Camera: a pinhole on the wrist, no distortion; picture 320 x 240 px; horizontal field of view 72.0 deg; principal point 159.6 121.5 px. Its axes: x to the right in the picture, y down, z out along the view. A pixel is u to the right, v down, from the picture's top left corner.
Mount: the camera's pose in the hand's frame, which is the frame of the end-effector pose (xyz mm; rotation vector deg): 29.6 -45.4 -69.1 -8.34 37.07 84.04
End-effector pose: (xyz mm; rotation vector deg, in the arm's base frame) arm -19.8 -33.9 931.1 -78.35 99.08 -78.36
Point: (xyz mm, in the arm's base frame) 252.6 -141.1 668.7
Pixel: 137 232
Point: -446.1 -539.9 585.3
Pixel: outside the picture
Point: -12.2 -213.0 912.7
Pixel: 137 40
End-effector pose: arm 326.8 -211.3 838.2 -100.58 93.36 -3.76
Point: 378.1 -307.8 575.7
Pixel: 155 66
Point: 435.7 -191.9 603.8
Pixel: 102 141
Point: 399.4 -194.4 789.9
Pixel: 49 217
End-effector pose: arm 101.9 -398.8 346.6 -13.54 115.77 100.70
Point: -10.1 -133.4 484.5
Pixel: 209 162
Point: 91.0 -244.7 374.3
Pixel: 144 203
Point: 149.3 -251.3 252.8
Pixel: outside the picture
